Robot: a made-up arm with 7 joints.
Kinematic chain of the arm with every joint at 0, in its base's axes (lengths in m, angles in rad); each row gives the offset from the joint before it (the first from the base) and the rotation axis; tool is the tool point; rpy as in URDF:
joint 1: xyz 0 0 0.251 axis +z
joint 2: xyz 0 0 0 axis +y
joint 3: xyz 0 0 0.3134 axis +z
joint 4: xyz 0.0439 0 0 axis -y
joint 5: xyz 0.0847 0 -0.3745 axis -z
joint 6: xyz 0 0 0 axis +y
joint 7: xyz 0.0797 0 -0.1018 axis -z
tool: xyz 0 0 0 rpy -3.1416 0 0
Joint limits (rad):
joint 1: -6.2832..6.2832
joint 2: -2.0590..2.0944
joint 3: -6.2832..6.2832
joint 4: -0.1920..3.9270
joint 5: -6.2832..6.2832
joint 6: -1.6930..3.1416
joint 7: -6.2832..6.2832
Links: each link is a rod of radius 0.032 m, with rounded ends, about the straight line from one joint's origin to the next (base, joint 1, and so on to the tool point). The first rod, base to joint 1, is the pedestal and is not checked.
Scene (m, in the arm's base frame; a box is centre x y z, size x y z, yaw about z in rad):
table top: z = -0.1
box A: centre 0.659 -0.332 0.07 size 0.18 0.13 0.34 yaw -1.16
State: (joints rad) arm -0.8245 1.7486 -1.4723 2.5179 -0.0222 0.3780 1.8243
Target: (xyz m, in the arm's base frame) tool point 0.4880 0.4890 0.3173
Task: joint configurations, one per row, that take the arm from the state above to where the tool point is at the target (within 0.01 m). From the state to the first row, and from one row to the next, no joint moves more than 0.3 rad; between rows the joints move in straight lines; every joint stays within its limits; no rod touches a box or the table.
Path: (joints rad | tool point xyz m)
1: -0.8241 1.6269 -1.3146 2.6725 -0.0698 0.1032 2.0297 | 0.4624 -0.6772 0.1688
2: -0.8238 1.5053 -1.1568 2.8270 -0.1174 -0.1717 2.2351 | 0.5412 -0.5987 0.2874
3: -0.8234 1.3836 -0.9991 2.9816 -0.1650 -0.4465 2.4405 | 0.5707 -0.4971 0.4234
4: -0.5664 1.4242 -1.1073 3.1907 -0.1267 -0.3413 2.2865 | 0.7010 -0.2576 0.4234
5: -0.3094 1.4649 -1.2155 3.3999 -0.0884 -0.2361 2.1324 | 0.7333 0.0166 0.4043
6: -0.0524 1.5055 -1.3238 3.6090 -0.0501 -0.1309 1.9784 | 0.6582 0.2808 0.3678
7: 0.2046 1.5462 -1.4320 3.8181 -0.0118 -0.0257 1.8243 | 0.4880 0.4890 0.3173

